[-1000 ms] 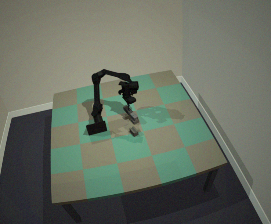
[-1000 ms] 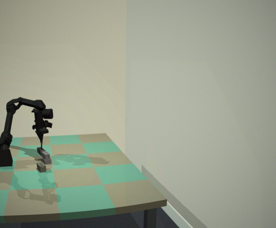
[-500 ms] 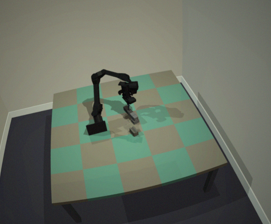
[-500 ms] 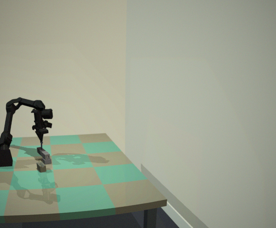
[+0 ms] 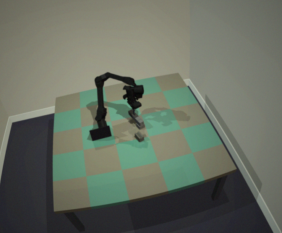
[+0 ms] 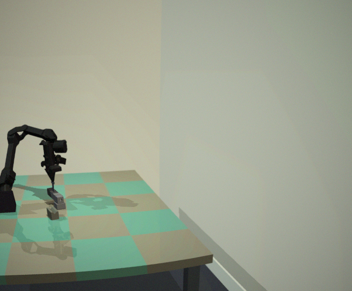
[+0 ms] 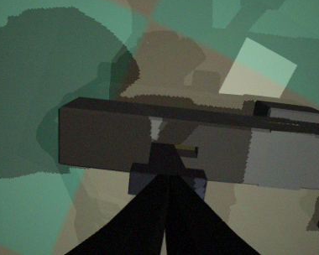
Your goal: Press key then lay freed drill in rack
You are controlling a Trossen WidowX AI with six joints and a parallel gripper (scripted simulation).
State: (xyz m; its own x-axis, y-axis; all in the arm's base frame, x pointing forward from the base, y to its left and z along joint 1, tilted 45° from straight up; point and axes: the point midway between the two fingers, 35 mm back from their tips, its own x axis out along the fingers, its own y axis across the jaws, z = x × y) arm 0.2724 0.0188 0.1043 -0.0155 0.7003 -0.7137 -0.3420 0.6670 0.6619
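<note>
The drill lies 1 cm ahead of my gripper tip, 6 cm to the right of it and 7 cm below it. Also, from my gripper tip: rack (1 cm behind, 22 cm to the right, 9 cm below).
</note>
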